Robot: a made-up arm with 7 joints. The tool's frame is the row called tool.
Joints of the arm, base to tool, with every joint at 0 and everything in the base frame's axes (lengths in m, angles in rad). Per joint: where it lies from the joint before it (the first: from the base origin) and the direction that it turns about. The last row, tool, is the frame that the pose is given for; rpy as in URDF.
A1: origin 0 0 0.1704 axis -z
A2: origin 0 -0.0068 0.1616 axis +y
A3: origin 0 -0.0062 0.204 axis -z
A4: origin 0 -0.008 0.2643 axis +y
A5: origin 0 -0.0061 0.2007 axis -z
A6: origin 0 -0.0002 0.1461 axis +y
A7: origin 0 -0.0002 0.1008 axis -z
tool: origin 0 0 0 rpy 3.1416 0 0
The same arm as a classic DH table. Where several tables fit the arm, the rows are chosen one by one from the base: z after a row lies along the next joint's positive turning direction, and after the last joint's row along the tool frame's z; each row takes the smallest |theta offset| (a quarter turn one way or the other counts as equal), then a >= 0, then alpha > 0; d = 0 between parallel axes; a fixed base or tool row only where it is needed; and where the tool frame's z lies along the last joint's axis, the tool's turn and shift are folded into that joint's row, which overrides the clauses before.
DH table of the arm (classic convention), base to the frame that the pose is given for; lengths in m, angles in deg. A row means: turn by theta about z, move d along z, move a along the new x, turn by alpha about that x. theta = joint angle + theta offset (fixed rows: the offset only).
base (fixed): theta_offset 0; d 0; a 0; alpha 180
A1: theta_offset 0; d -0.332; a 0; alpha 90
A2: theta_offset 0; d -0.013; a 0; alpha -90
A3: theta_offset 0; d -0.4683; a 0; alpha 90
A4: theta_offset 0; d -0.0141; a 0; alpha -90
A5: theta_offset 0; d -0.3468; a 0; alpha 90
A6: theta_offset 0; d -0.0004; a 0; alpha -90
A7: theta_offset 0; d -0.1008; a 0; alpha 0

